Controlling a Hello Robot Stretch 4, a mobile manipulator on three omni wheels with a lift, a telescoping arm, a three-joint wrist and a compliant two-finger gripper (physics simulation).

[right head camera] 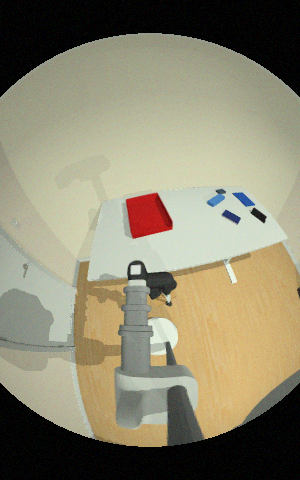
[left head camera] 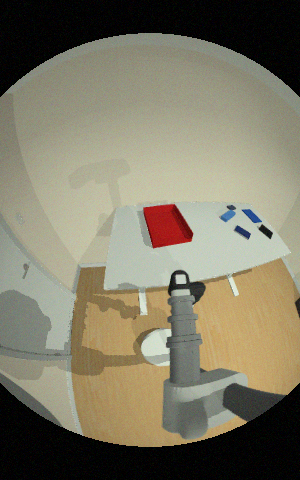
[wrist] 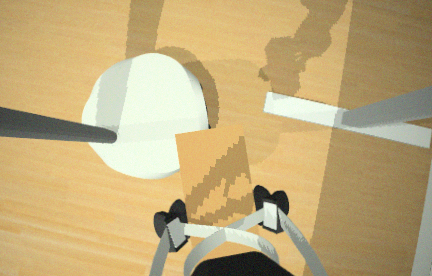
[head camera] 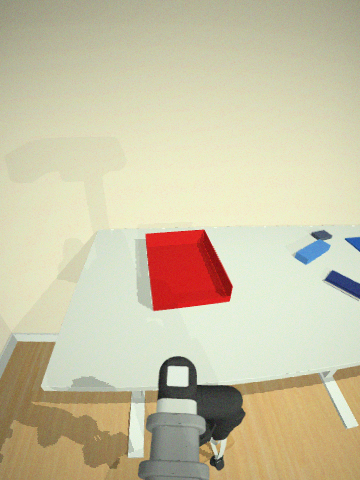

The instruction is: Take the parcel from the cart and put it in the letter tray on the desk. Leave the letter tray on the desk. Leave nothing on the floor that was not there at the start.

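Places are measured from the robot's base along level axes (x left, y ahead, z down), in centimetres.
Pixels of known places: gripper, fingertip midpoint: (right head camera: pixel 164 298) (wrist: pixel 220 208) (head camera: pixel 208 448); robot's base, origin of the base link: (right head camera: pixel 157 334) (left head camera: pixel 161 346) (wrist: pixel 156 121).
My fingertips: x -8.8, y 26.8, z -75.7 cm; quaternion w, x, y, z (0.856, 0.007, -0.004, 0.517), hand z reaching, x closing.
For each thing: its middle in the pictures, then the offset to it from my fingertips. Level surfaces: height alone.
- parcel, body centre: (wrist: pixel 220 206) (head camera: pixel 206 446) (right head camera: pixel 163 297) dz -2.4, dx +0.6, dy -0.3 cm
- red letter tray, body centre: (head camera: pixel 182 264) (left head camera: pixel 165 222) (right head camera: pixel 146 211) dz -20.0, dx +8.6, dy +53.4 cm
- white desk, its level: dz -16.5 cm
- light blue block, body centre: (head camera: pixel 313 251) (right head camera: pixel 216 199) (left head camera: pixel 228 215) dz -18.0, dx -49.5, dy +67.5 cm
- small dark item, body centre: (head camera: pixel 321 235) dz -17.4, dx -61.3, dy +82.6 cm
- navy item, body centre: (head camera: pixel 344 284) (right head camera: pixel 231 216) (left head camera: pixel 242 231) dz -17.1, dx -54.3, dy +46.9 cm
- blue flat item, body centre: (right head camera: pixel 243 198) (left head camera: pixel 251 215) dz -16.9, dx -83.3, dy +72.1 cm
- black item, body centre: (right head camera: pixel 258 214) (left head camera: pixel 265 230) dz -19.2, dx -83.4, dy +46.4 cm
The parcel (wrist: pixel 215 170) is a light brown box between the fingertips in the wrist view, held above the floor. My gripper (wrist: pixel 220 208) (head camera: pixel 217 457) (right head camera: pixel 168 301) is shut on it; part of the parcel is hidden by the fingers. The red letter tray (head camera: pixel 185 270) (left head camera: pixel 166 226) (right head camera: pixel 148 216) lies on the left part of the white desk (head camera: pixel 270 325) (left head camera: pixel 130 260) (right head camera: pixel 200 245), open side up, with its floor showing bare. My gripper is in front of the desk's near edge, outside the desk top. The cart does not show in these views.
A light blue block (head camera: pixel 312 251), a small dark item (head camera: pixel 321 235), a navy item (head camera: pixel 345 285), a blue flat item (left head camera: pixel 252 216) and a black item (left head camera: pixel 265 231) lie on the desk's right part. A desk foot (wrist: pixel 300 110) shows in the wrist view, beside my round white base (wrist: pixel 150 90). A door stands left.
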